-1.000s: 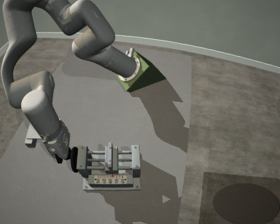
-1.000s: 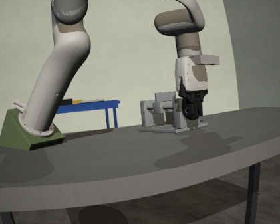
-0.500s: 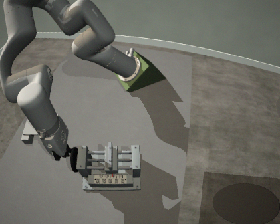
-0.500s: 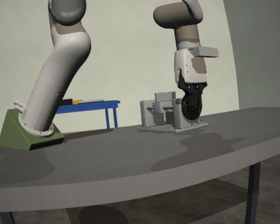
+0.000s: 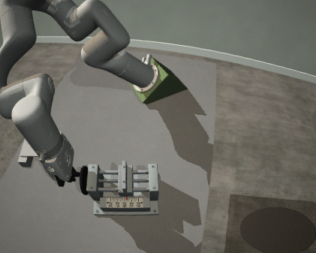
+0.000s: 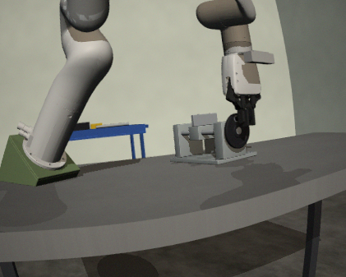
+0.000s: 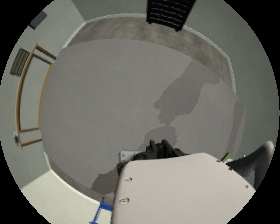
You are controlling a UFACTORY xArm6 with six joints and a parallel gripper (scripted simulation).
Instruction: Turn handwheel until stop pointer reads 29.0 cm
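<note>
Right now the black handwheel is 1 cm behind my hand, 2 cm to the left of it and 1 cm below it. The rest, counted from my hand: movable stop 3 cm behind, 16 cm to the left, 2 cm below.
</note>
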